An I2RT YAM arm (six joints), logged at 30 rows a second.
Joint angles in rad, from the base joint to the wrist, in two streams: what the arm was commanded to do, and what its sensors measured. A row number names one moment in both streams.
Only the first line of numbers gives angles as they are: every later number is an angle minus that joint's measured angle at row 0.
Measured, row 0: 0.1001 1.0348 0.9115 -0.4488 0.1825 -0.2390
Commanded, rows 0 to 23: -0.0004 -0.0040 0.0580 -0.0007 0.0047 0.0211; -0.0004 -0.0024 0.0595 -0.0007 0.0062 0.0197; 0.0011 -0.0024 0.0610 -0.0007 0.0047 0.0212; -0.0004 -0.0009 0.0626 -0.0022 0.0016 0.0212; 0.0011 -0.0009 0.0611 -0.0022 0.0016 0.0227; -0.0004 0.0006 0.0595 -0.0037 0.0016 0.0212; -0.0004 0.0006 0.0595 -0.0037 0.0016 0.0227; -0.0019 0.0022 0.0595 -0.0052 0.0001 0.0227; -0.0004 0.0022 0.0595 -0.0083 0.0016 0.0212; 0.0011 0.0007 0.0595 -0.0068 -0.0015 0.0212; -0.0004 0.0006 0.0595 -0.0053 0.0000 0.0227; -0.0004 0.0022 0.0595 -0.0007 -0.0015 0.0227; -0.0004 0.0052 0.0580 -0.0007 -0.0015 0.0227; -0.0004 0.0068 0.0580 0.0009 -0.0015 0.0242; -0.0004 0.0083 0.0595 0.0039 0.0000 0.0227; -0.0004 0.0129 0.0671 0.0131 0.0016 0.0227; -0.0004 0.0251 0.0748 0.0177 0.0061 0.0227; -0.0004 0.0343 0.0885 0.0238 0.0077 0.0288; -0.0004 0.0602 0.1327 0.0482 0.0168 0.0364; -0.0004 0.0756 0.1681 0.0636 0.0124 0.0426; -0.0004 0.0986 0.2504 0.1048 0.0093 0.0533; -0.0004 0.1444 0.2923 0.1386 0.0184 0.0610; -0.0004 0.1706 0.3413 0.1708 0.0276 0.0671; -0.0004 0.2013 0.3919 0.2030 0.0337 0.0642
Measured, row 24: 0.0000 0.1506 0.2125 0.0187 0.0012 0.0294
